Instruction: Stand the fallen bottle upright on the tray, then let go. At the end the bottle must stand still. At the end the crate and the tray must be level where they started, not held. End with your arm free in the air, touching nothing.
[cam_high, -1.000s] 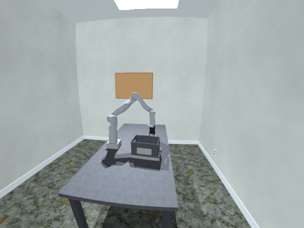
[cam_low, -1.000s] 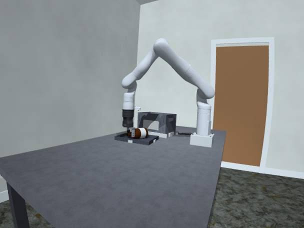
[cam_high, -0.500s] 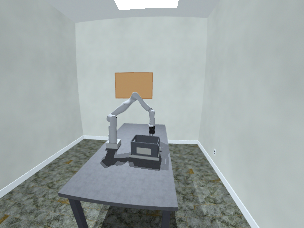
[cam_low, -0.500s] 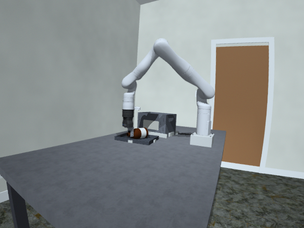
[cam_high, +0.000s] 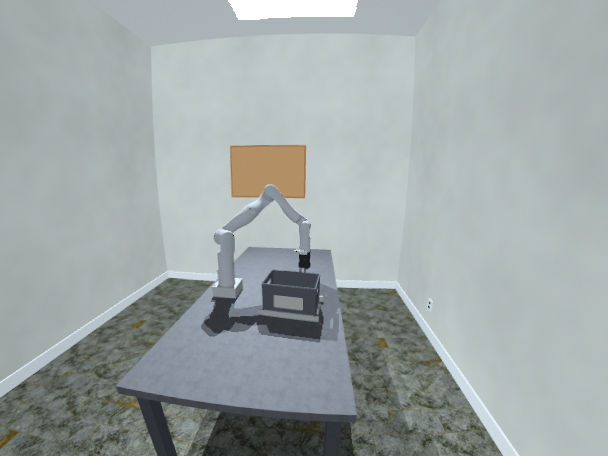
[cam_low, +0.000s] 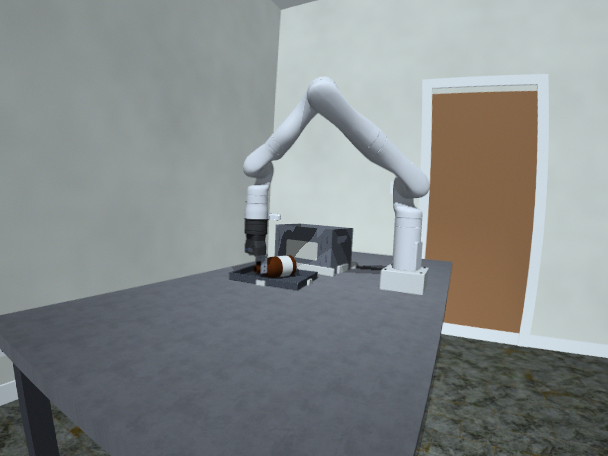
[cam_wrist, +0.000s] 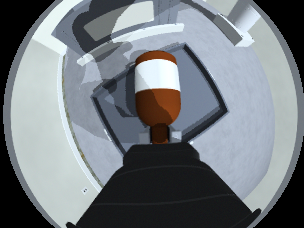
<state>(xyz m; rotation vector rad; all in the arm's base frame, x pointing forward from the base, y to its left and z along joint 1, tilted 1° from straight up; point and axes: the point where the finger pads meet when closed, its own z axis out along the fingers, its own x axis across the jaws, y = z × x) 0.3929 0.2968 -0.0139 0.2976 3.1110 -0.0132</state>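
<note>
Now: the bottle 1 cm behind my hand, 5 cm to the right of it and 1 cm below it. Also, from my hand: tray 2 cm behind, 5 cm to the right, 3 cm below; crate 3 cm ahead, 34 cm to the right, 4 cm above.
</note>
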